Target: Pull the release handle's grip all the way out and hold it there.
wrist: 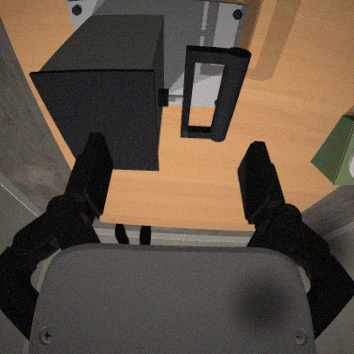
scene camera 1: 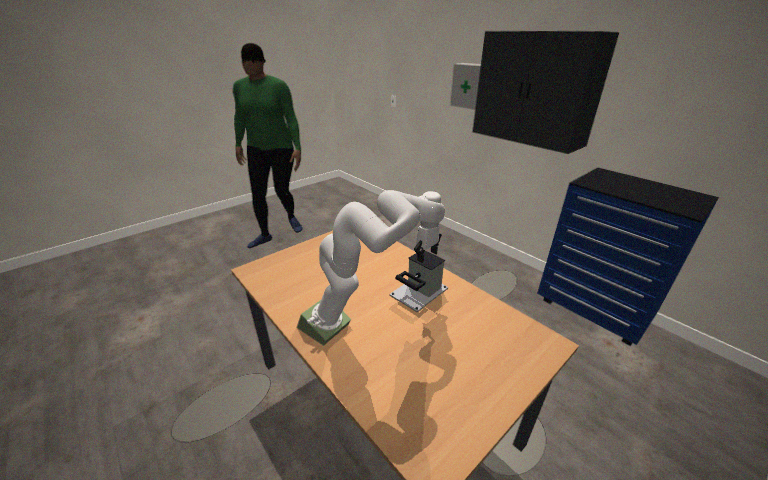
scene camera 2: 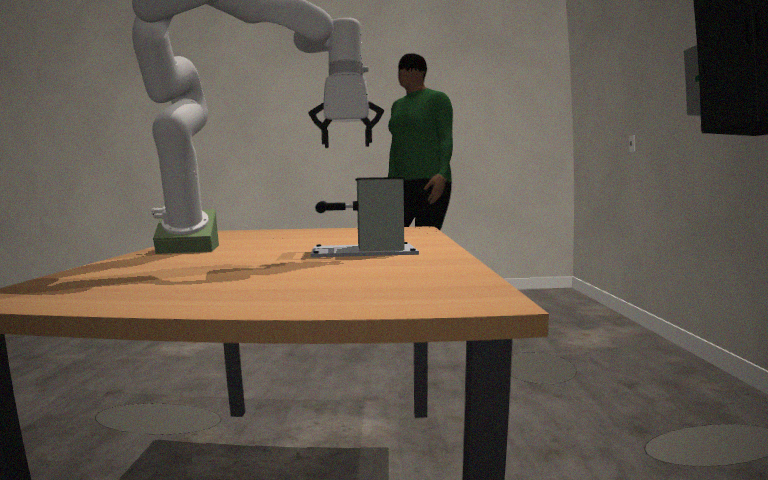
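Observation:
The release handle's grip [scene camera 1: 408,282] [scene camera 2: 321,207] [wrist: 233,95] is the outer bar of a black rectangular loop. The loop sticks out level from the side of a grey-green box [scene camera 1: 433,277] [scene camera 2: 380,215] [wrist: 105,117] that faces the arm's base. A short metal rod [scene camera 2: 349,206] shows between loop and box. The box stands on a metal base plate [scene camera 1: 403,296] [wrist: 231,32]. My gripper [scene camera 1: 428,249] [scene camera 2: 346,144] [wrist: 176,151] points down, open and empty, above the level of the box top. In scene camera 2 its fingers are above the loop and the box's near edge, touching neither.
The arm's green base block [scene camera 1: 323,332] [scene camera 2: 185,243] [wrist: 336,152] stands on the wooden table [scene camera 1: 487,362] [scene camera 2: 271,305]. A person in a green sweater [scene camera 1: 265,113] [scene camera 2: 421,135] stands behind the table. A blue drawer cabinet [scene camera 1: 617,260] and a dark wall cabinet [scene camera 1: 540,90] are at the right.

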